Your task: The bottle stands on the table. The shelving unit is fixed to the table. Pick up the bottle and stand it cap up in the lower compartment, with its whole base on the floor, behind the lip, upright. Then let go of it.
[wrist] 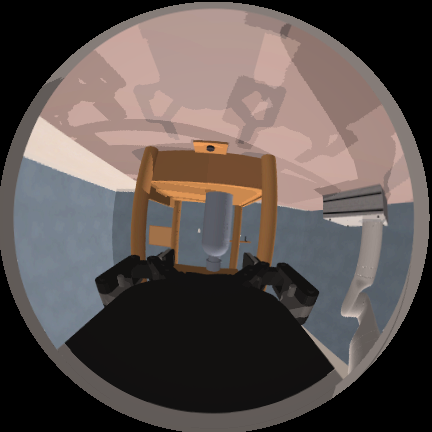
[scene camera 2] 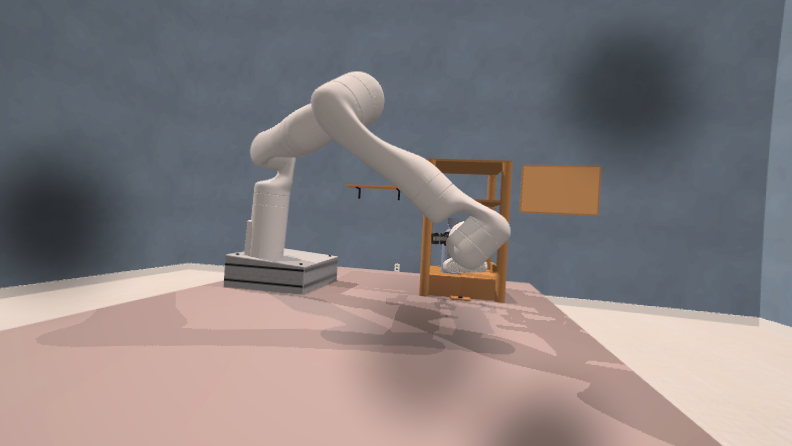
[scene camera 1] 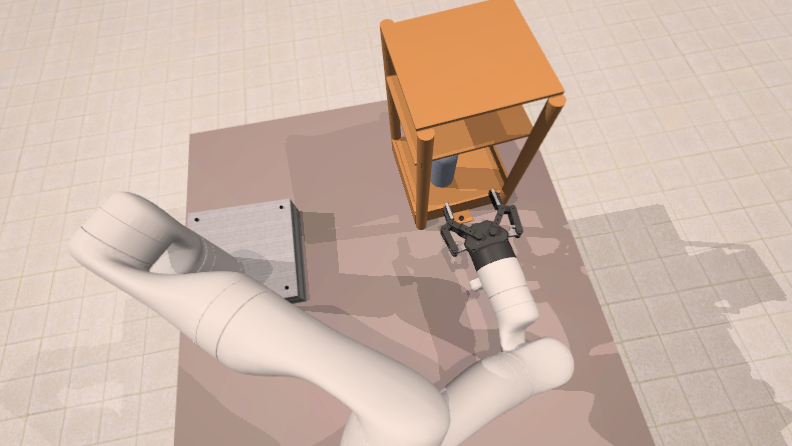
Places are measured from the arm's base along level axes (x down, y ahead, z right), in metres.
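Where they show: gripper, fingertip midpoint: (wrist: pixel 208 258) (scene camera 1: pixel 468 197); arm's base at its link origin: (wrist: pixel 372 222) (scene camera 2: pixel 265 255).
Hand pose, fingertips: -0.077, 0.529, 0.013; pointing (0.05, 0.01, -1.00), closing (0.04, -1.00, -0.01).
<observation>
Each offset is from my fingertips to the centre of the thing, as dx, dy, dz. "pt": to the spot under its first point.
The blue-grey bottle @[+0.023, -0.010, -0.112] (scene camera 1: pixel 443 172) (scene camera 2: pixel 445 259) (wrist: pixel 217 222) stands upright, cap up, in the lower compartment of the orange shelving unit @[-0.028, +0.018, -0.140] (scene camera 1: pixel 471 66) (scene camera 2: pixel 503 232) (wrist: pixel 269 210). The wrist view is upside down, with the bottle's cap at the bottom. The base appears to rest on the compartment floor, behind the front lip @[pt +0.128, +0.009, -0.034] (wrist: pixel 210 167). The middle shelf hides the bottle's top in scene camera 1, and the arm hides much of it in scene camera 2. My gripper (scene camera 1: pixel 469 200) (wrist: pixel 208 258) is open and empty, outside the unit's front, apart from the bottle.
The unit's front posts (scene camera 1: pixel 423 182) (wrist: pixel 140 210) flank the opening, and the middle shelf @[pt -0.110, +0.035, -0.067] (scene camera 1: pixel 482 132) lies above the bottle. A small orange tab @[pt +0.151, +0.014, -0.016] (scene camera 1: pixel 462 217) (wrist: pixel 210 147) with a dark hole lies at the unit's front foot. The grey robot base plate (scene camera 1: pixel 249 227) (scene camera 2: pixel 277 272) is to the left.
</observation>
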